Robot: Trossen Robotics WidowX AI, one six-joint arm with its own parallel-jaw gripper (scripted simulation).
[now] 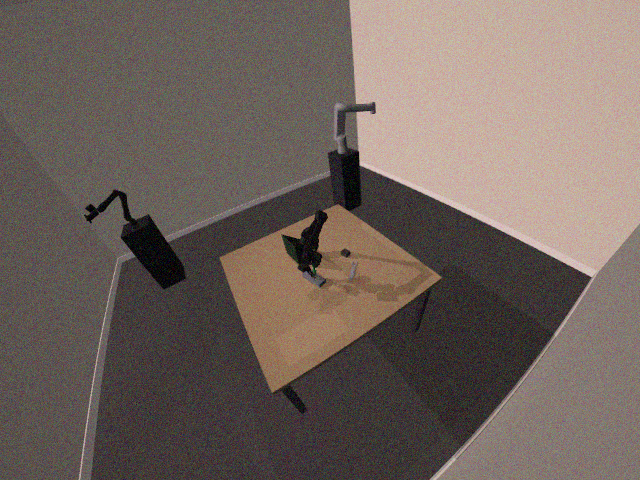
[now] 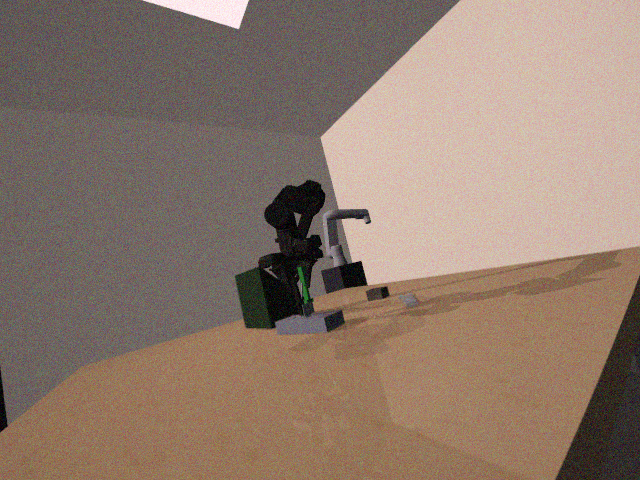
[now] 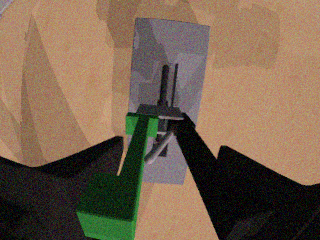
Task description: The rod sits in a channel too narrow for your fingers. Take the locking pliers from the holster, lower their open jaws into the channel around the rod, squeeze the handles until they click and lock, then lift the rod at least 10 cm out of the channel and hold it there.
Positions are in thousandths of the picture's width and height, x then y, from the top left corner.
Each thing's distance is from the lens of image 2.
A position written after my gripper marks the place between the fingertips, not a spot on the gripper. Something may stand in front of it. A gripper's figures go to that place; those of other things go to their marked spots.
my gripper (image 2: 468, 605): 71 cm
grey channel block (image 2: 505, 672): 63 cm
